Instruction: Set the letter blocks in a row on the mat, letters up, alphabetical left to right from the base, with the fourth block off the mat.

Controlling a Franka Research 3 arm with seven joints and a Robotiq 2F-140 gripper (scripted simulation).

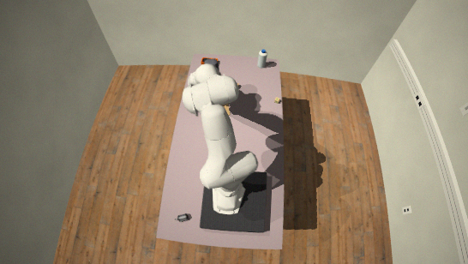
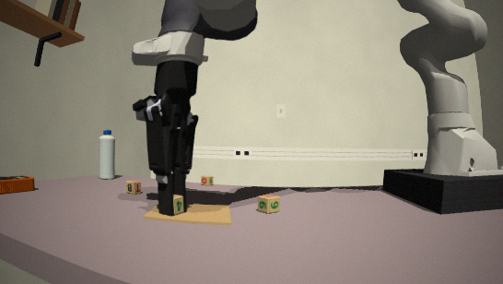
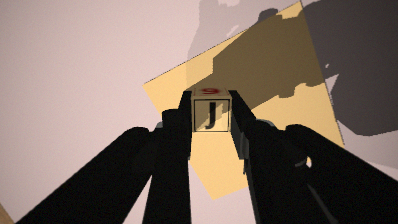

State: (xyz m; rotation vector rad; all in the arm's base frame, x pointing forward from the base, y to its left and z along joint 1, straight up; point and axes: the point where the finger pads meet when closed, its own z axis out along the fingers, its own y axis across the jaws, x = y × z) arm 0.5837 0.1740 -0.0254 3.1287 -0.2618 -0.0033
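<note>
Now: the tan mat 3 cm to the right of my hand, 3 cm below it and 2 cm behind it. Also, from my hand: small dark object: 79 cm behind, 8 cm to the left, 2 cm below; then white bottle: 45 cm ahead, 31 cm to the right, 4 cm above; then block: 19 cm ahead, 13 cm to the right, 2 cm below.
</note>
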